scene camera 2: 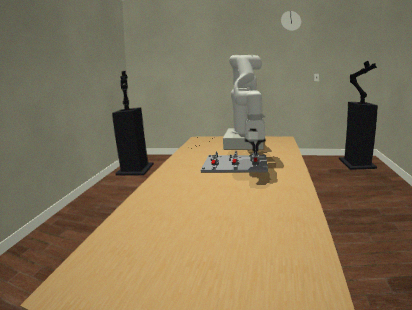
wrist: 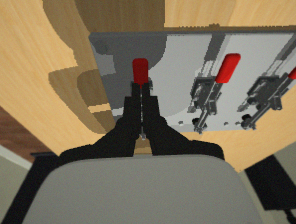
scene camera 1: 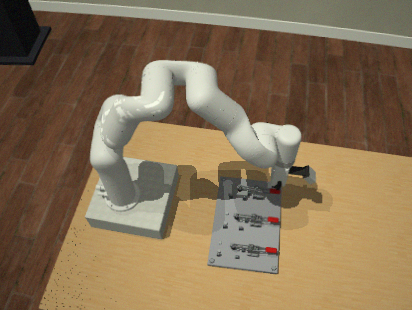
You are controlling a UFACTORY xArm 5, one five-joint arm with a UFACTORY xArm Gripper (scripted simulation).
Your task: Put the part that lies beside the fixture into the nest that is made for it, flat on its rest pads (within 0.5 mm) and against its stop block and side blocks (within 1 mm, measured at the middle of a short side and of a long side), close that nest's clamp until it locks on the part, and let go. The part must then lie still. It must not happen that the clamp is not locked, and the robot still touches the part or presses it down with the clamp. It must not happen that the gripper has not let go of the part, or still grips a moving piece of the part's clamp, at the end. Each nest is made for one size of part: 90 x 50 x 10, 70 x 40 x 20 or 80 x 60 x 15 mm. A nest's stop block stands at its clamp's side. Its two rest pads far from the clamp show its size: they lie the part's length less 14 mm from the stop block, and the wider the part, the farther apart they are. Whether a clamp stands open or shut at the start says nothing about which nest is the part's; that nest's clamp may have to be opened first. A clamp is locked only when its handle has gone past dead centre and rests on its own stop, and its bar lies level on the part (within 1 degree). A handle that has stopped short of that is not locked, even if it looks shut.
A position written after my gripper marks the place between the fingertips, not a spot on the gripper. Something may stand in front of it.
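My gripper (wrist: 141, 94), grey fixture plate (wrist: 176, 59): both visible.
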